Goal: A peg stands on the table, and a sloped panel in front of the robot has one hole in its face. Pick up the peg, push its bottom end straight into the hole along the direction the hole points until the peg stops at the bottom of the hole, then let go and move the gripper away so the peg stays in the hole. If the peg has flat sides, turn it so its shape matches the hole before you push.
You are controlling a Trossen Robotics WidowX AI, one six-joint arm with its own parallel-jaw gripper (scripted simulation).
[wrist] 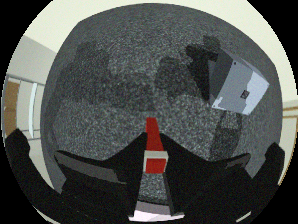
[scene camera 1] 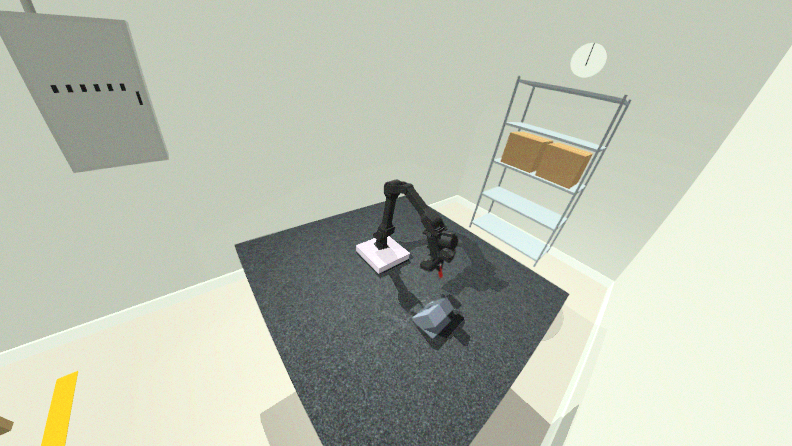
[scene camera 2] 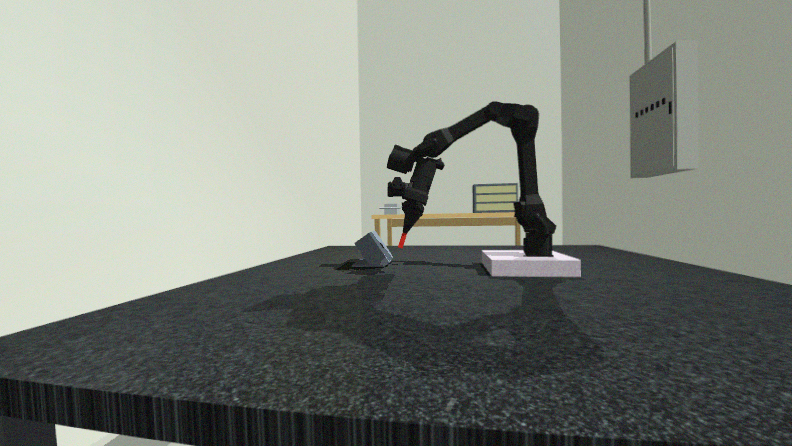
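Scene:
As I see it, on a sloped grey panel point(wrist: 228, 81) and point(scene camera 2: 377, 244) are the same spot.

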